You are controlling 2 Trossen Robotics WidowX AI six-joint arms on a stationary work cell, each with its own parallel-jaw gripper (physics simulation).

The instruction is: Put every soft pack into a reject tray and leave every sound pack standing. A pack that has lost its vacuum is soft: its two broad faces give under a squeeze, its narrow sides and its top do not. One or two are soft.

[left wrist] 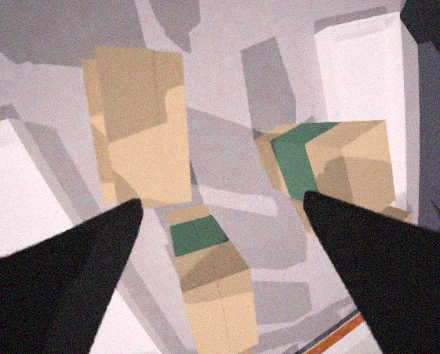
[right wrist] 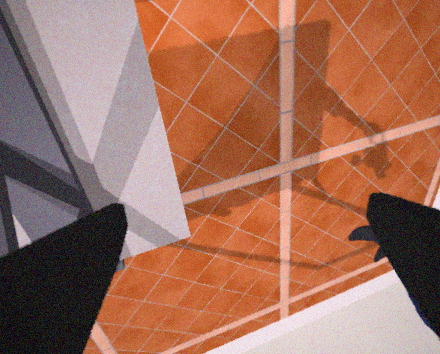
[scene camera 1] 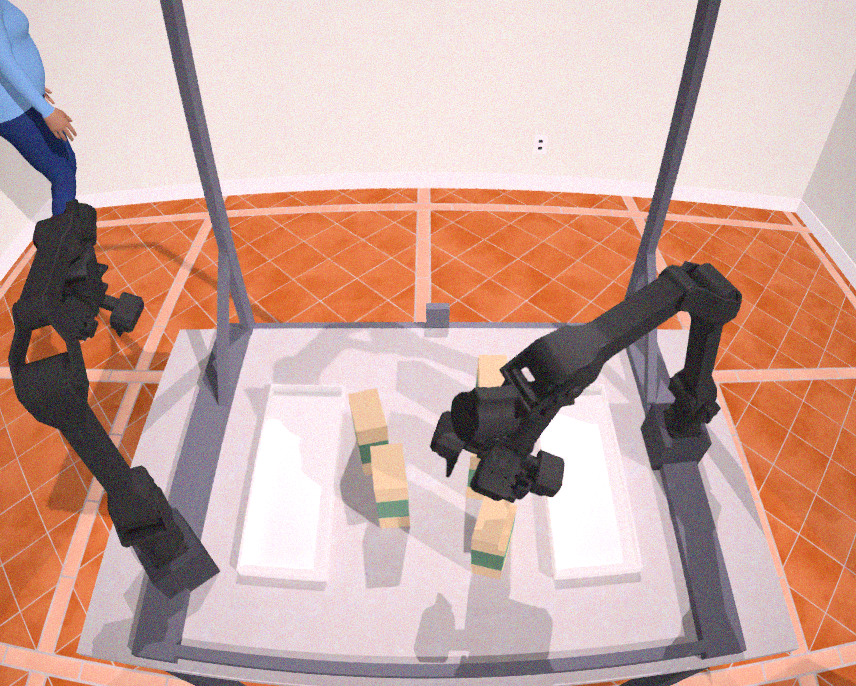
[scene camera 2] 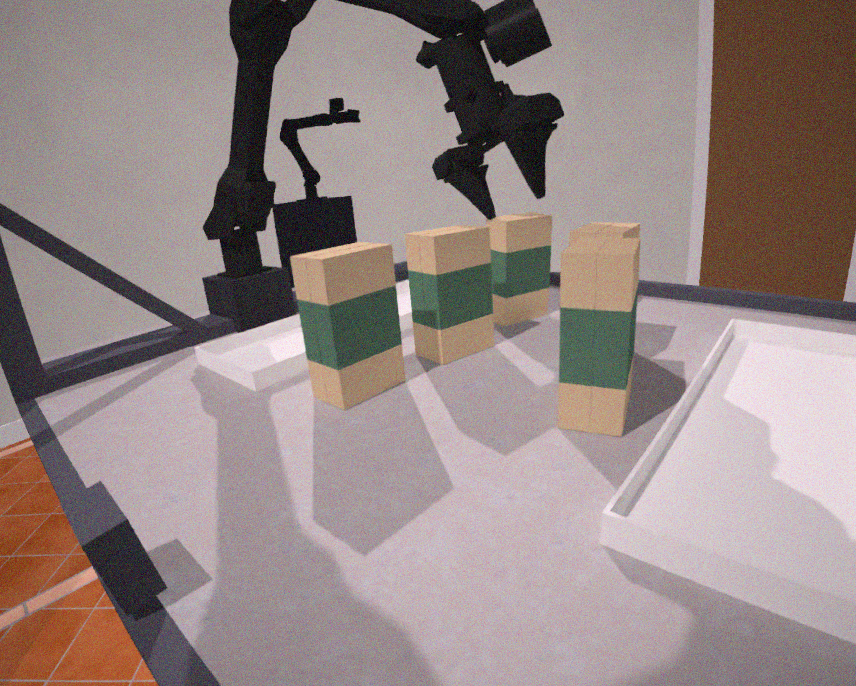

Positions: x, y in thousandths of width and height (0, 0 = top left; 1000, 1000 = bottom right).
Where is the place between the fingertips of my left gripper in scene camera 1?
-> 557, 709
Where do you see a white tray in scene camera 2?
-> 301, 523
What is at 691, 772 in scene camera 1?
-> A white tray.
